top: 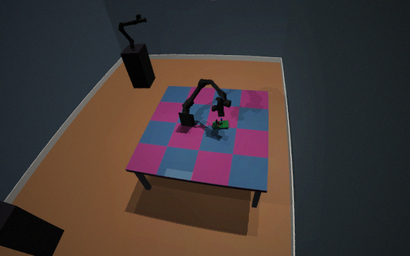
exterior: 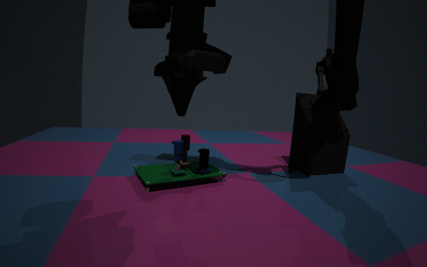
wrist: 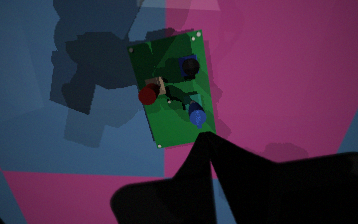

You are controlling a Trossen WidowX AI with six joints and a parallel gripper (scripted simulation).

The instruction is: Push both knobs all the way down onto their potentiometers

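Right now the blue knob is 60 mm below my gripper tip. Also, from my gripper tip: black knob: 80 mm below, 50 mm behind, 10 mm to the right.
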